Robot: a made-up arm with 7 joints.
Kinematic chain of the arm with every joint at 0, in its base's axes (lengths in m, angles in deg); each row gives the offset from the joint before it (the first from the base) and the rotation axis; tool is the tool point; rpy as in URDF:
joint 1: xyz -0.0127 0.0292 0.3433 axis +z
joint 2: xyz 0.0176 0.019 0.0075 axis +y
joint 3: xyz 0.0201 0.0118 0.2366 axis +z
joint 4: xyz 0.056 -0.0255 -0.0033 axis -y
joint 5: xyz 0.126 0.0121 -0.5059 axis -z
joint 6: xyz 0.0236 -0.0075 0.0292 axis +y
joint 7: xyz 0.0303 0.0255 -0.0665 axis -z
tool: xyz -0.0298 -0.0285 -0.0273 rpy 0 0 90
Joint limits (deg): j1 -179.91..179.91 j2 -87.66..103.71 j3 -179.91..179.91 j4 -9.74..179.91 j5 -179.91..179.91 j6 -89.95..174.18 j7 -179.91..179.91
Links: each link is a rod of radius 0.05 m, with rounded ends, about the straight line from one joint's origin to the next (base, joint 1, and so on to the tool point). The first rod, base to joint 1, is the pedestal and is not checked.
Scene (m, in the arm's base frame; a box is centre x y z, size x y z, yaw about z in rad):
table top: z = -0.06
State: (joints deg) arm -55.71 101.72 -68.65 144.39 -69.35 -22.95 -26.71
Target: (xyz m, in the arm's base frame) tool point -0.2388 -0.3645 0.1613
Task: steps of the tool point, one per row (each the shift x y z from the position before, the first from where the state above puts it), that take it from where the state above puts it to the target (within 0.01 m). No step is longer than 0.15 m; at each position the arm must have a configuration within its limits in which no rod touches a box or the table.
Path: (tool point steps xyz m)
1: -0.0853 0.0007 -0.0168
2: -0.0885 0.0156 -0.0003
3: -0.0865 0.0316 0.0143
4: -0.0804 0.0480 0.0252
5: -0.0699 0.0641 0.0320
6: -0.0564 0.0786 0.0342
7: -0.0406 0.0908 0.0323

